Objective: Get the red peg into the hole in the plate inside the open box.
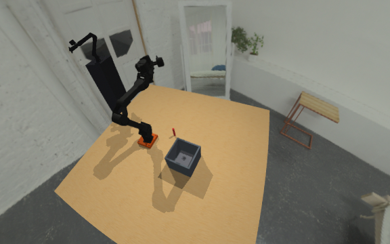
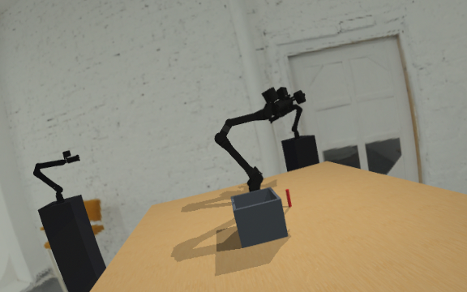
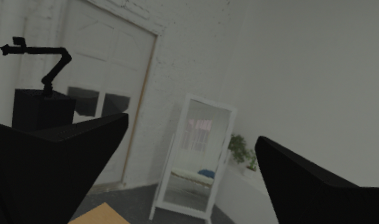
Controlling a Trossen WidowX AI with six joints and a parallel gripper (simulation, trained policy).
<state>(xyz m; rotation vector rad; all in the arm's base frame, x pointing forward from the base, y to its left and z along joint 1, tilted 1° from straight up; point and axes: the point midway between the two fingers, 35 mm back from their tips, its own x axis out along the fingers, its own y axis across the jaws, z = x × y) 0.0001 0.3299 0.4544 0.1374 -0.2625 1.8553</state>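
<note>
The red peg is 190 mm ahead of my gripper tip, 290 mm to the right of it and 440 mm below it. Also, from my gripper tip: plate: 320 mm ahead, 490 mm to the right, 430 mm below.
</note>
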